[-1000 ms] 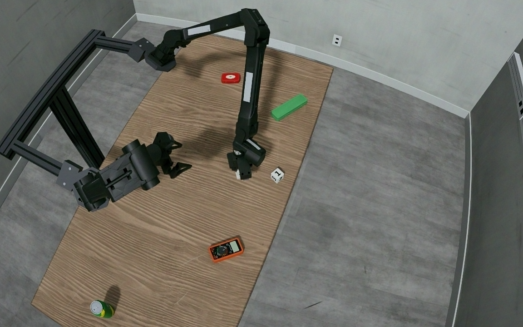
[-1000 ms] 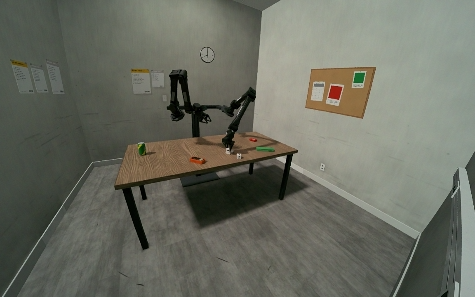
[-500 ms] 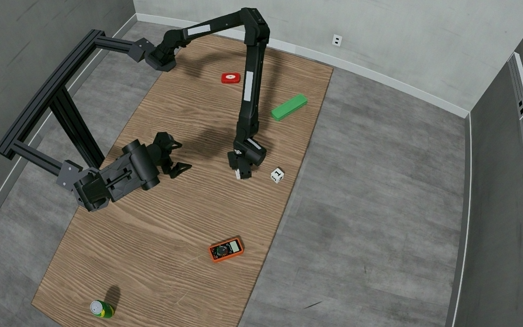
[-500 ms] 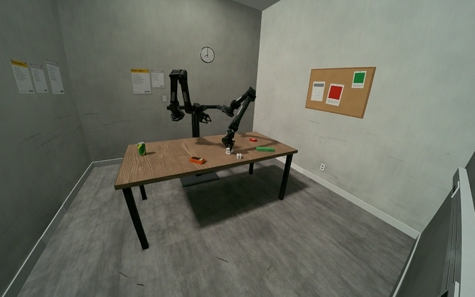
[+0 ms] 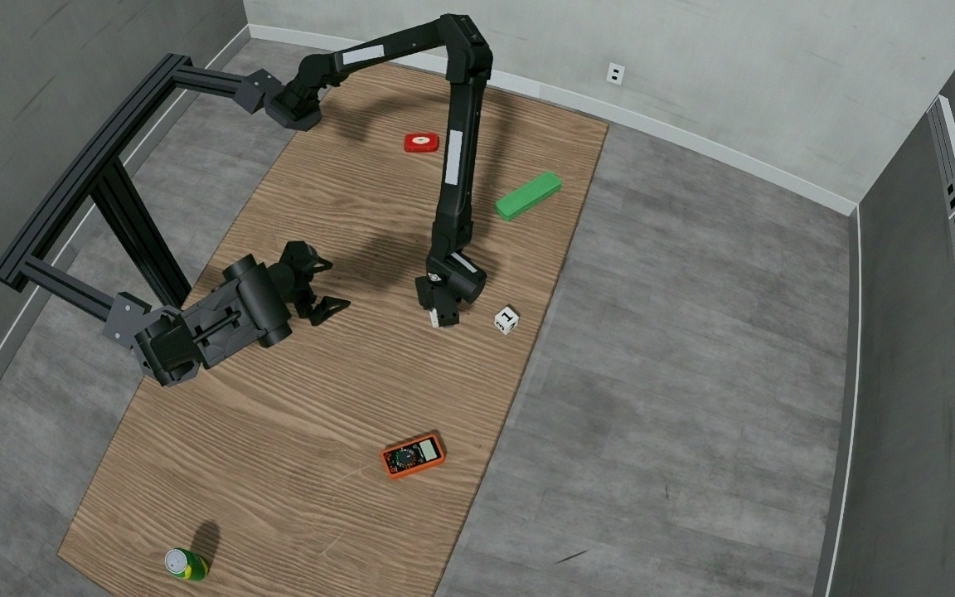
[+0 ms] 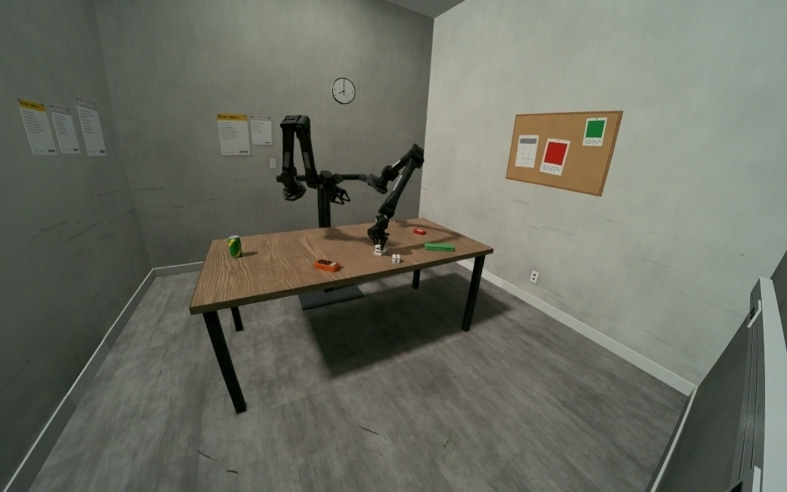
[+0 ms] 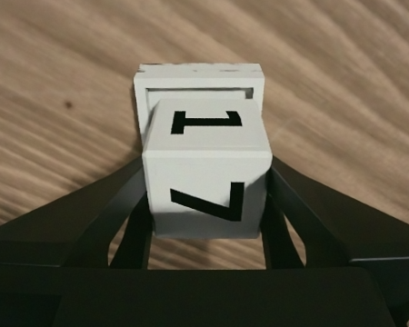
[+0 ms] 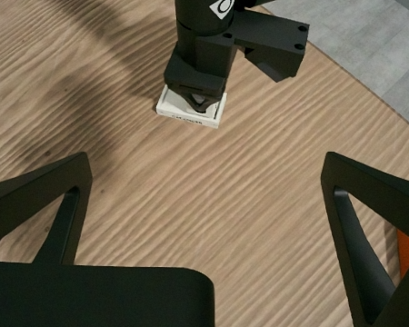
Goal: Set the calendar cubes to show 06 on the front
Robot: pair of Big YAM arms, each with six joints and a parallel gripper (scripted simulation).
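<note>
Right now the white tray is 4 cm below my left hand, 2 cm to the left of it and 1 cm behind it. From my left hand the other things lie so: orange multimeter 36 cm to the right, 3 cm below, 3 cm ahead; then red case 50 cm to the left, 20 cm behind, 3 cm below.
</note>
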